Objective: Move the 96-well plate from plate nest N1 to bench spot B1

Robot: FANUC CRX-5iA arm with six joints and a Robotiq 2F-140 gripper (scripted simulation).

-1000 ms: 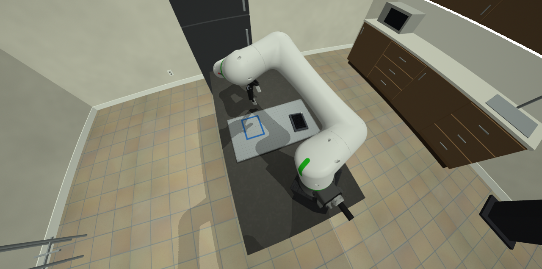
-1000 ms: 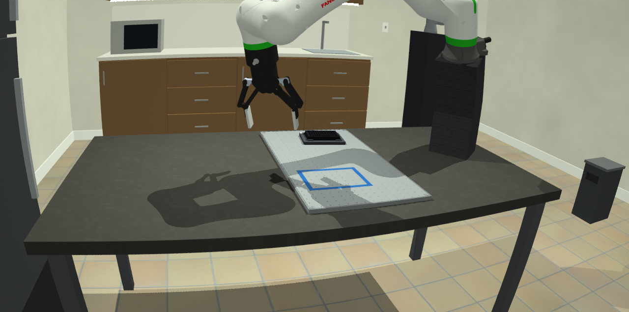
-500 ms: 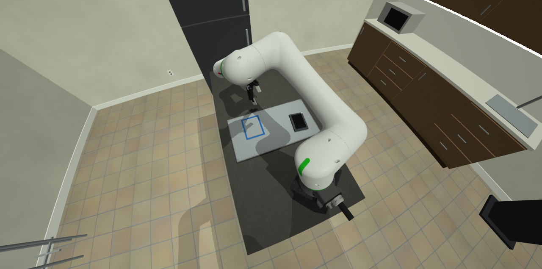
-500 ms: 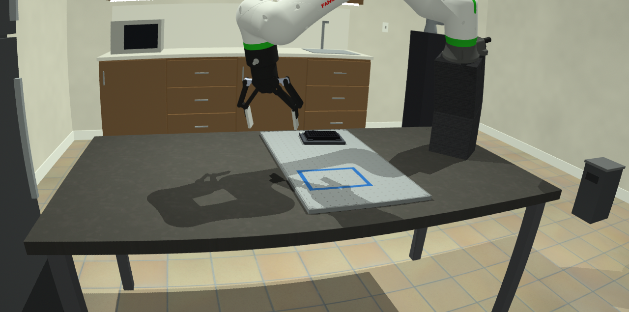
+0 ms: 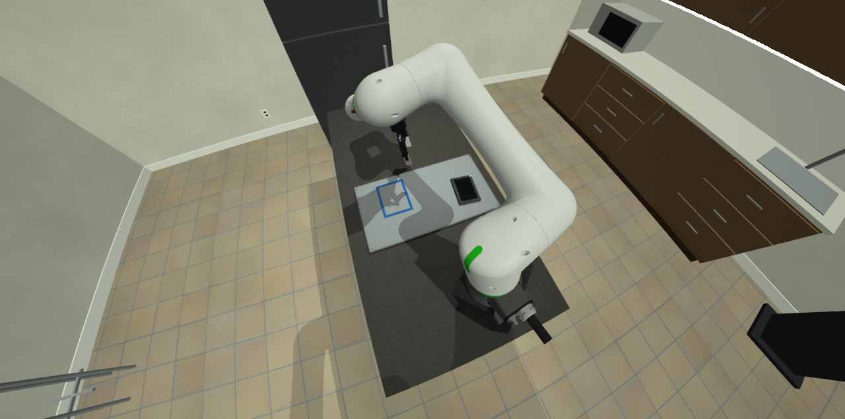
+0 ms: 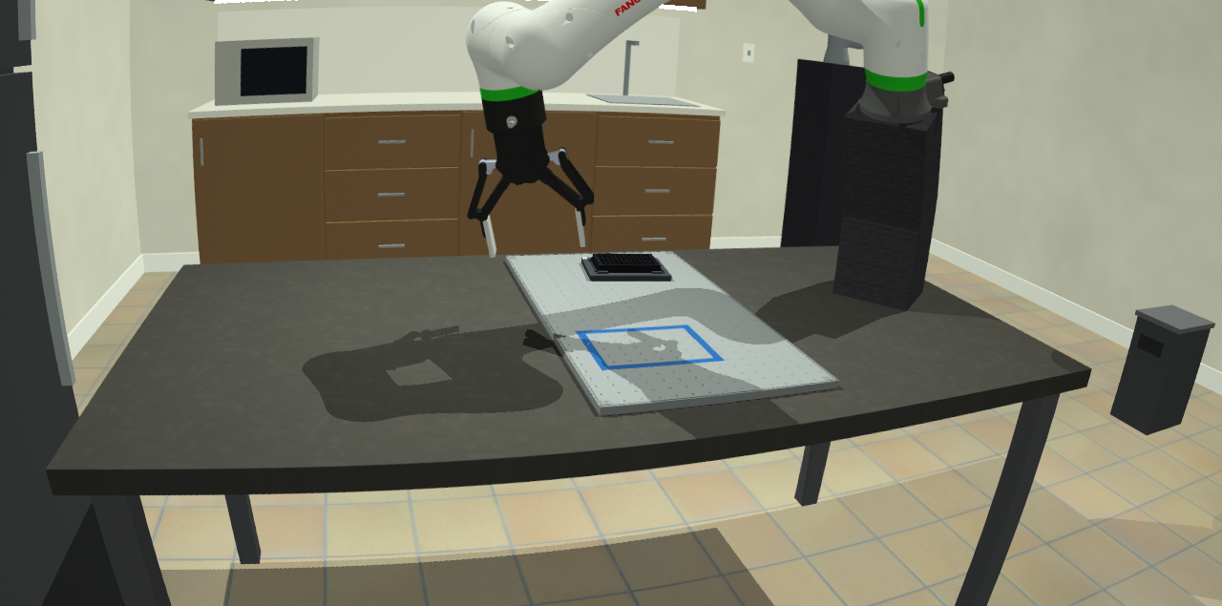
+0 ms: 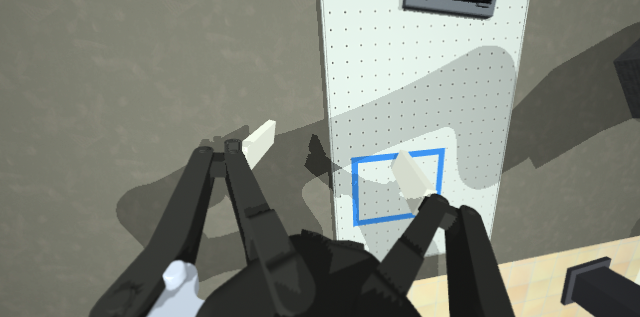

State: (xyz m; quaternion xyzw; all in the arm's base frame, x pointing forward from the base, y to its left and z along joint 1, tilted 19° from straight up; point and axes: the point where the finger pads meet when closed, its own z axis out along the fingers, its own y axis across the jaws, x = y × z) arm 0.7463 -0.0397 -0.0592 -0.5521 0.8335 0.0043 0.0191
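Now: the black 96-well plate 26 cm behind my hand, 21 cm to the right of it and 11 cm below it. Also, from my hand: grey plate nest N1: 26 cm behind, 21 cm to the right, 13 cm below.
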